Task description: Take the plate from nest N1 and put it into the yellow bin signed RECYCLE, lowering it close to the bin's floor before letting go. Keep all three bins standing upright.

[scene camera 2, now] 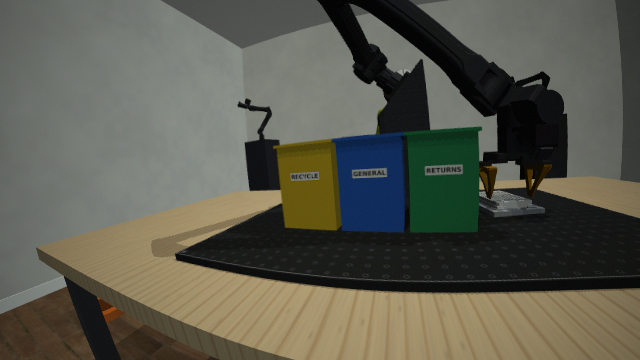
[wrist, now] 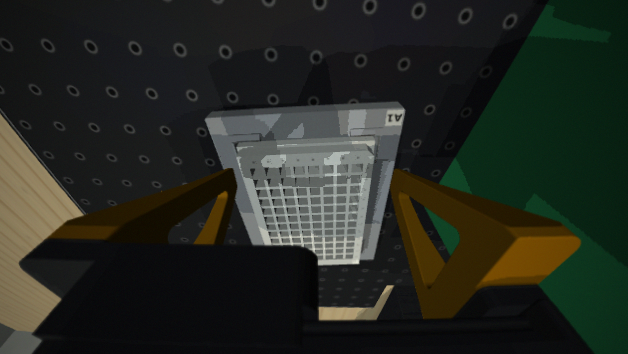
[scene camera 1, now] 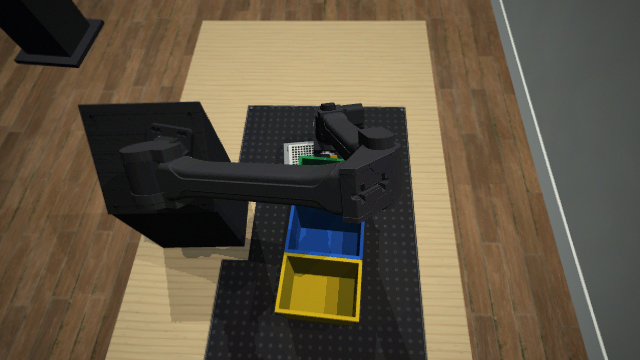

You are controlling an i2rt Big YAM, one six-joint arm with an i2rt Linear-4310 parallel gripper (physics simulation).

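Places are measured from the arm's base along level axes (x back, y down, z right), in centimetres.
Pixels of known places: gripper, between the fingertips: (scene camera 2: 509, 197) (wrist: 313, 177) (scene camera 1: 324, 153); arm's base, origin of its link: (scene camera 2: 400, 89) (scene camera 1: 172, 154).
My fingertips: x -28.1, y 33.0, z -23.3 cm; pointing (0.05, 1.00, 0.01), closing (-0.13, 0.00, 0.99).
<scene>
Ahead of a thing's pixels: the offset from my fingertips to its top centre. "spot": to the spot under its first point. Level surfaces: height alone.
The white gridded plate {dz +0.5, dx +4.9, dy +0.7 cm} (scene camera 1: 302, 151) (scene camera 2: 506, 201) (wrist: 312, 200) lies flat in its grey nest {spot: dz -1.1, dx -3.0, dy +2.6 cm} (scene camera 2: 520, 212) (wrist: 300, 121). The nest's corner is marked A1; no N1 sign is readable. My gripper (scene camera 2: 511, 195) (wrist: 313, 177) is open and empty, pointing down just over the plate, with one orange finger towards each long side. In scene camera 1 the arm hides most of the gripper. The yellow bin {dz +42.7, dx -4.2, dy -14.7 cm} (scene camera 1: 320, 295) (scene camera 2: 311, 207), signed RECYCLE, stands upright, and its inside looks empty.
The blue bin signed GENERAL {dz +29.7, dx -4.1, dy -14.7 cm} (scene camera 1: 327, 241) (scene camera 2: 372, 202) stands upright beside the yellow one. The green bin signed RETURNS {dz +16.6, dx -4.0, dy -14.7 cm} (scene camera 1: 320, 160) (scene camera 2: 442, 205) (wrist: 575, 150) stands upright between the blue bin and the nest, close to one finger. All stand on the black perforated board {dy +3.3 cm} (scene camera 1: 392, 300) (scene camera 2: 400, 270).
</scene>
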